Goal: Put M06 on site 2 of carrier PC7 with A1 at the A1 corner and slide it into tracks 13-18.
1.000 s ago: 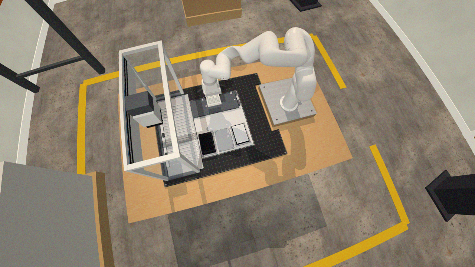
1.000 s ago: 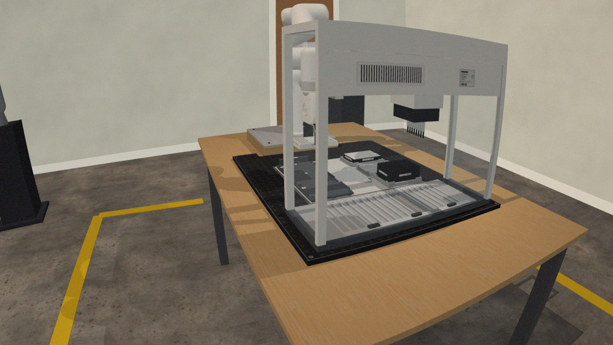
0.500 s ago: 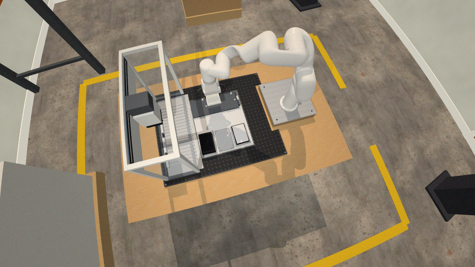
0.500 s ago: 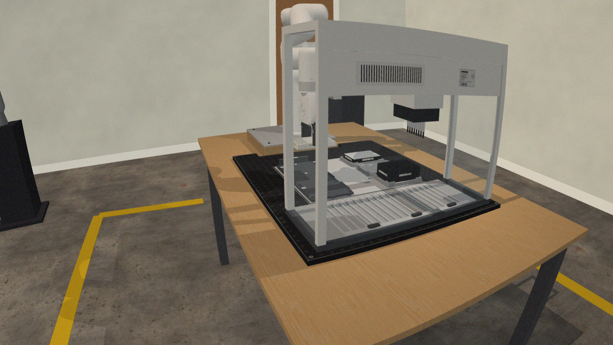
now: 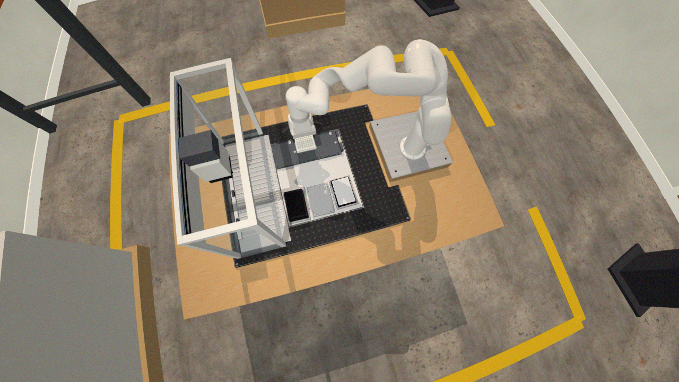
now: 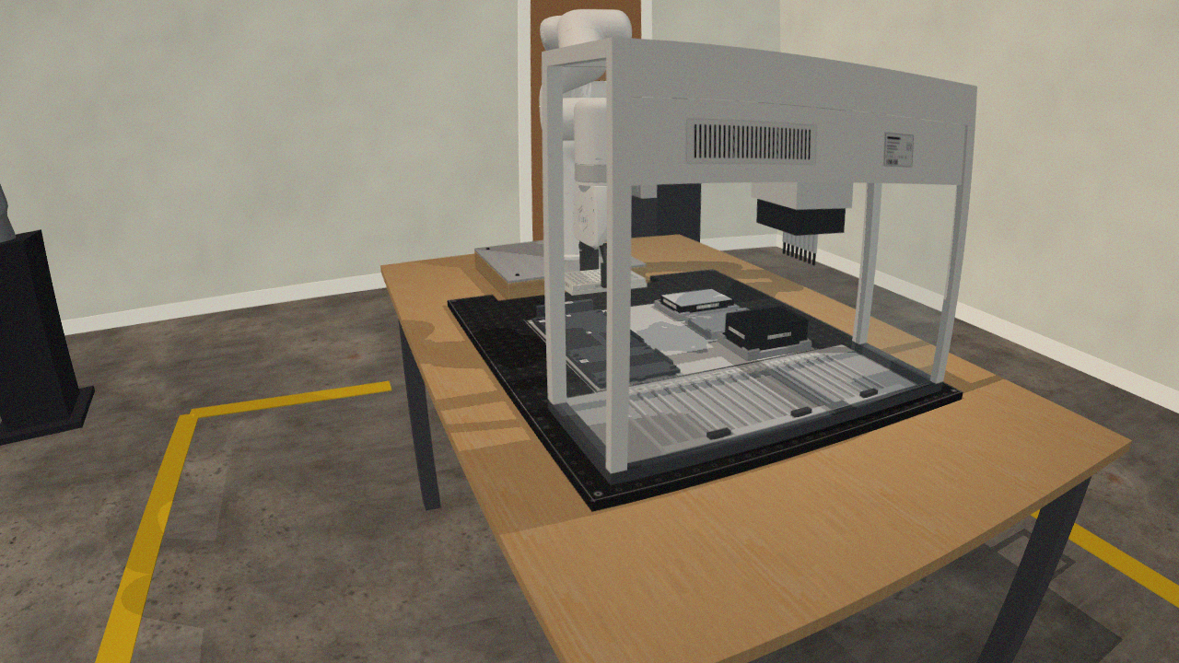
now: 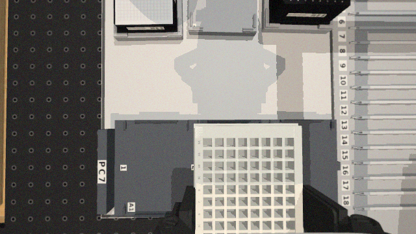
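The dark grey carrier PC7 lies 110 mm below my hand. The rest, counted from my hand: S2 nest: 260 mm to the left, 120 mm below, 40 mm ahead; white 96-well plate M06: 10 mm below.
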